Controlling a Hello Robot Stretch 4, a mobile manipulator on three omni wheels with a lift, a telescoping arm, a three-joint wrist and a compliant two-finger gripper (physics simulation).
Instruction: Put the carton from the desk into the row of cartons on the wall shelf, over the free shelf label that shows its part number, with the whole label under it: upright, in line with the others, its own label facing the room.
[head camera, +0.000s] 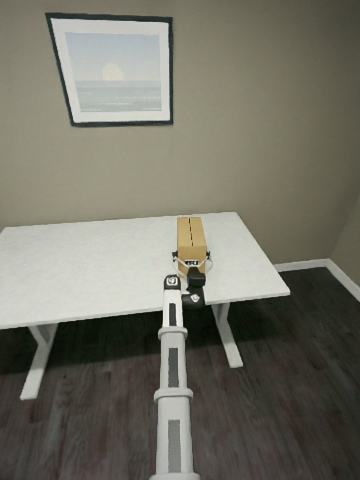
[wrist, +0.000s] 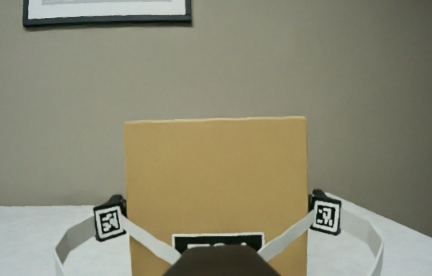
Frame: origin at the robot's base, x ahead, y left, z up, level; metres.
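Seen in the pictures: hand at its tool point: (wrist: 217, 201).
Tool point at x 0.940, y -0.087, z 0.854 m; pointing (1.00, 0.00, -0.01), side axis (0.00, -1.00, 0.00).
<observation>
Offsets run from my tool point to a thing's top centre. Level surfaces: height alone.
The tan carton @[dx +0.070, dy -0.001, dz +0.068 m] (head camera: 191, 232) (wrist: 215, 170) stands upright on the right part of the white desk @[dz -0.161 m] (head camera: 100, 270) (wrist: 30, 240). Its black label @[dx -0.055, dy +0.000, dz -0.007 m] (head camera: 191, 263) (wrist: 217, 241) faces the arm; in the wrist view the gripper body and finger strips hide most of it, and its text cannot be read in full. My gripper (head camera: 192, 255) (wrist: 217, 214) is shut on the carton, with one fingertip against its left side and one against its right side, near its front. The wall shelf, its cartons and its shelf labels do not show in these views.
A framed seascape picture (head camera: 120, 60) (wrist: 107, 9) hangs on the wall behind the desk, to the left. The desk's right edge lies a little to the right of the carton. The extended arm (head camera: 173, 400) reaches over the dark wood floor @[dz -0.881 m] (head camera: 280, 390) and the desk's front edge.
</observation>
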